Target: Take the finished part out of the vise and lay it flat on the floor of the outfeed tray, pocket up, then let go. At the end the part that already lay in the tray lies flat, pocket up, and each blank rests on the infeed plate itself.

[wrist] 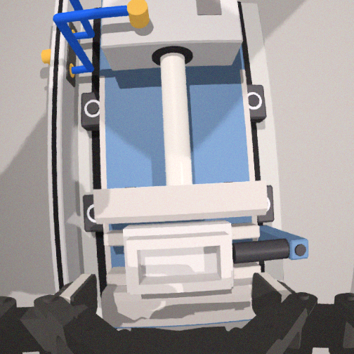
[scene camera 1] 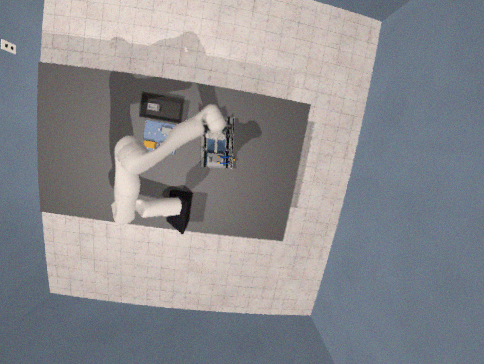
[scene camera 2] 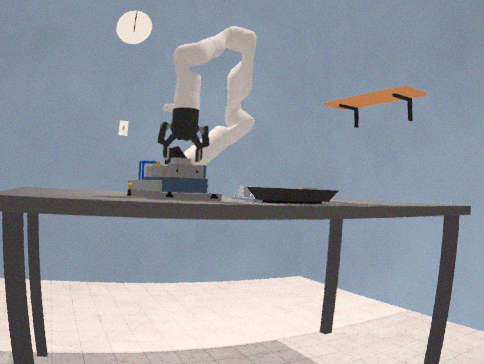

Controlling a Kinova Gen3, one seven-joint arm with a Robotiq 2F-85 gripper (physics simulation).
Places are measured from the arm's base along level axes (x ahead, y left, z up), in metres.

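Where they show: gripper, between the fingertips: (scene camera 2: 182, 161); arm's base, origin of its link: (scene camera 1: 177, 205).
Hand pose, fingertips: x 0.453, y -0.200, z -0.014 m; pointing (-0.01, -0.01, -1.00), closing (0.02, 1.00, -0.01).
Each offset is from my fingertips to the top centre of the thing.
The finished part (wrist: 178, 266), a pale block with its rectangular pocket up, sits in the vise @[dx -0.086, dy -0.001, dz -0.007 m] (wrist: 180, 202) (scene camera 2: 185, 185) (scene camera 1: 216, 146) behind a pale jaw. A dark rod with a blue end meets its right side in the wrist view. My gripper (wrist: 174, 292) (scene camera 2: 182, 157) is open and empty, pointing down low over the vise, its fingers spread wider than the part. The outfeed tray (scene camera 1: 162, 95) (scene camera 2: 292, 195) is dark, and a small pale part @[dx +0.088, dy +0.373, dz -0.059 m] (scene camera 1: 153, 107) lies in it, seemingly flat; its pocket is too small to judge. The blue infeed plate @[dx -0.080, dy +0.337, dz -0.098 m] (scene camera 1: 150, 135) bears a pale blank @[dx -0.043, dy +0.288, dz -0.062 m] (scene camera 1: 167, 130), partly hidden by the arm.
An orange block @[dx -0.124, dy +0.387, dz -0.062 m] (scene camera 1: 150, 144) is on the infeed plate, close to the arm. Blue bent handles (wrist: 90, 15) with yellow ends (wrist: 138, 13) rise at the vise's far end in the wrist view. The tray has raised sloping walls. The arm spans above the infeed plate.
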